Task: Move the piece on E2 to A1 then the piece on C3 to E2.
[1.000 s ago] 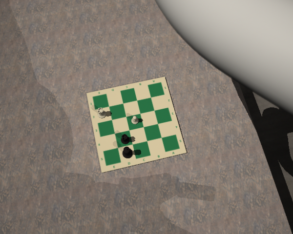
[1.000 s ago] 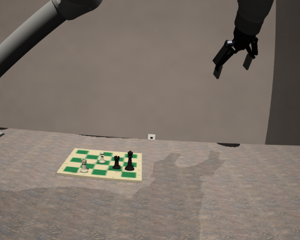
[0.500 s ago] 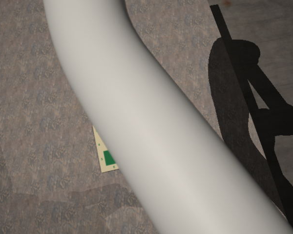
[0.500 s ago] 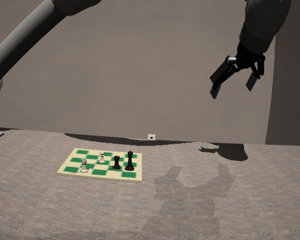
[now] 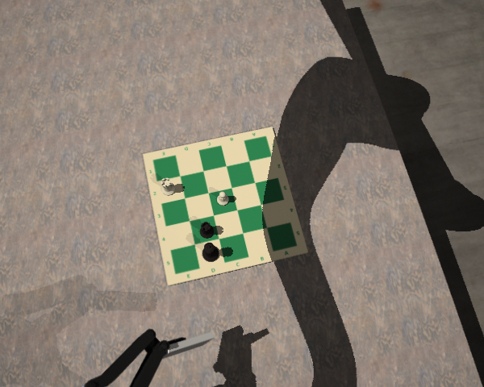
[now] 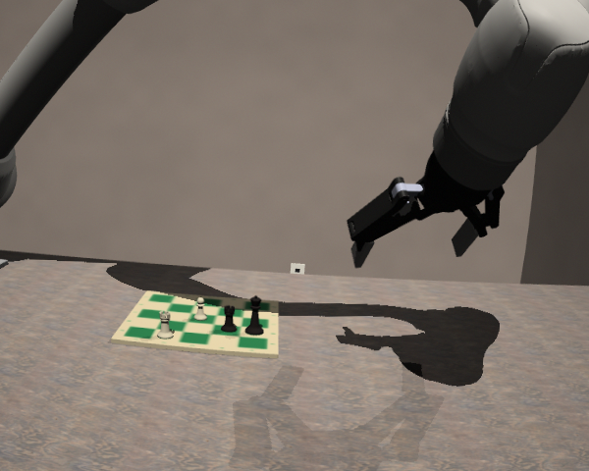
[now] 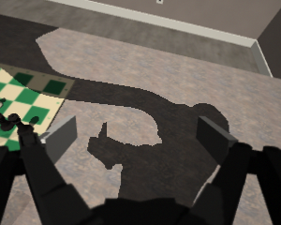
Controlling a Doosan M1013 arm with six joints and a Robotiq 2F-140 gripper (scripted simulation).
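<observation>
Now: hand 31 cm past the white piece, 4 cm to the left of it and 12 cm above it. From my hand the other things lie so: white pawn 28 cm behind, 4 cm to the left, 12 cm below; then black queen 20 cm behind, 1 cm to the left, 11 cm below; then chessboard 28 cm behind, 4 cm to the left, 13 cm below.
</observation>
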